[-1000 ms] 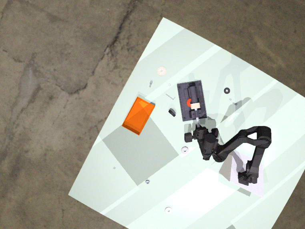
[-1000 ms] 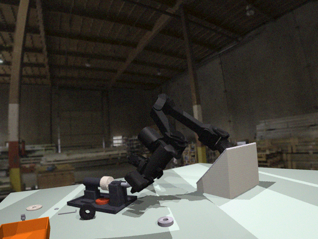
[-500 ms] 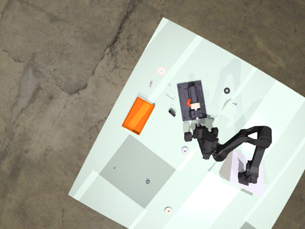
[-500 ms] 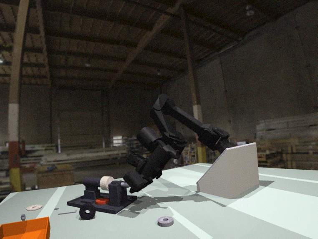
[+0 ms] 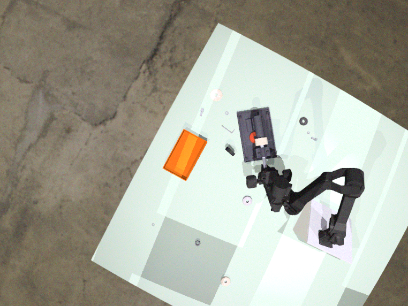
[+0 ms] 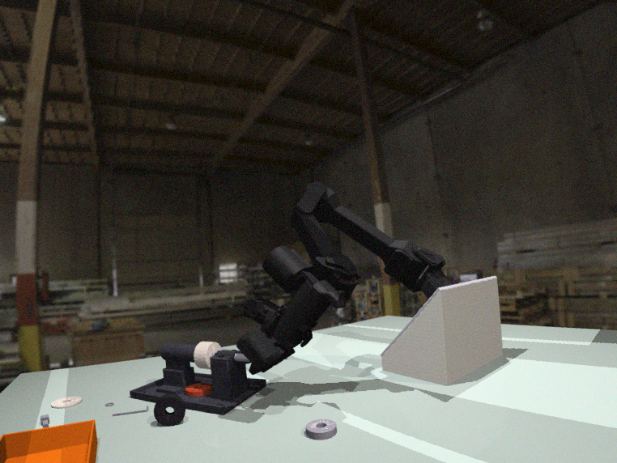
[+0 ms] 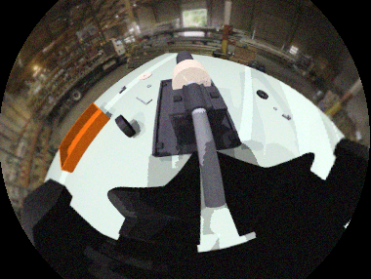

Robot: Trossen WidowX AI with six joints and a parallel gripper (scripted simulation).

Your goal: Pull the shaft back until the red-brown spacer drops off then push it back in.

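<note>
The grey shaft is 4 cm to the right of my gripper tip, 3 cm above it and 2 cm ahead of it. Also, from my gripper tip: cream spacer (8 cm to the right, 4 cm ahead, 3 cm above); black ring (15 cm ahead, 3 cm below); red-brown spacer (10 cm to the right, 7 cm ahead, 4 cm below).
</note>
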